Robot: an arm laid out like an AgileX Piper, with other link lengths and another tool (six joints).
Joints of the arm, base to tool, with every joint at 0 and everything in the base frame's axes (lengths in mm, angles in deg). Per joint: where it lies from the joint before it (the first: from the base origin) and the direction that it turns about. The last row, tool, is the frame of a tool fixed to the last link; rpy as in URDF.
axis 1: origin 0 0 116.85 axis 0 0 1
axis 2: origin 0 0 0 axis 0 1 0
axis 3: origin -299.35 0 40.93 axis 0 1 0
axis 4: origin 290.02 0 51.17 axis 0.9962 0 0.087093
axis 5: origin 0 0 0 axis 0 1 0
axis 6: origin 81.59 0 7.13 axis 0.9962 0 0.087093
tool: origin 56.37 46 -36.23 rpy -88.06 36.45 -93.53
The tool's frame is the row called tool.
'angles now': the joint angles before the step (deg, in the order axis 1, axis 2, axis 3, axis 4, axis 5, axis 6). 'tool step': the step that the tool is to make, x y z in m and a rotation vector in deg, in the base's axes. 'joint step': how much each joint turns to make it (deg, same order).
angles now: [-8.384, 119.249, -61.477, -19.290, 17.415, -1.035]
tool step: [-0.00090, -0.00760, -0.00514, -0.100, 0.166, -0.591]
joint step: [-1.108, 0.800, -0.058, -0.490, -0.630, 0.002]
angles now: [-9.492, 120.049, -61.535, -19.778, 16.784, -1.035]
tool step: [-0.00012, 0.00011, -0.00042, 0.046, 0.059, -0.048]
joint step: [-0.001, 0.065, 0.000, 0.062, 0.000, -0.003]
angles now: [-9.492, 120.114, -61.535, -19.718, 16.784, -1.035]
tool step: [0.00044, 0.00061, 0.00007, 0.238, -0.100, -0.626]
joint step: [0.000, 0.000, -0.001, 0.058, 0.002, 0.622]
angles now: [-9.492, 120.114, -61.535, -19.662, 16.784, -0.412]
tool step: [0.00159, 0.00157, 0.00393, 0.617, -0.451, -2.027]
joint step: [0.000, -0.562, 0.000, 0.226, 0.428, 1.890]
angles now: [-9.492, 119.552, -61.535, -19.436, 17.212, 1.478]
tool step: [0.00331, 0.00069, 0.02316, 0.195, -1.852, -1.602]
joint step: [0.000, -3.465, 0.001, 1.423, 1.778, 0.145]
